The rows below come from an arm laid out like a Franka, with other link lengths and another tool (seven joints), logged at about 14 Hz.
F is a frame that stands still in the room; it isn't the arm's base.
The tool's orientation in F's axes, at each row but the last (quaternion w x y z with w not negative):
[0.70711 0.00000 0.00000 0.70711]
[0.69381 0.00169 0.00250 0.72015]
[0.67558 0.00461 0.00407 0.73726]
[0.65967 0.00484 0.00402 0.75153]
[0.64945 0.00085 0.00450 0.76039]
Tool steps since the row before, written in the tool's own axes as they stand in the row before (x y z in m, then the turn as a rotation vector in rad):
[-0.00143 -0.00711 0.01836 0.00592 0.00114 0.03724]
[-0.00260 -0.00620 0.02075 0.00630 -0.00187 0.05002]
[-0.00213 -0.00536 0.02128 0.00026 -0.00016 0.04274]
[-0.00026 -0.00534 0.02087 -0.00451 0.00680 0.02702]
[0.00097 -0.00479 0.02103 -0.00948 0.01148 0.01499]
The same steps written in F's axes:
[0.00711 -0.00143 0.01836 -0.00114 0.00592 0.03724]
[0.00641 -0.00234 0.02072 0.00193 0.00643 0.05000]
[0.00579 -0.00166 0.02121 0.00066 0.00026 0.04274]
[0.00559 0.00043 0.02080 -0.00582 -0.00536 0.02709]
[0.00473 0.00183 0.02099 -0.00975 -0.01107 0.01512]

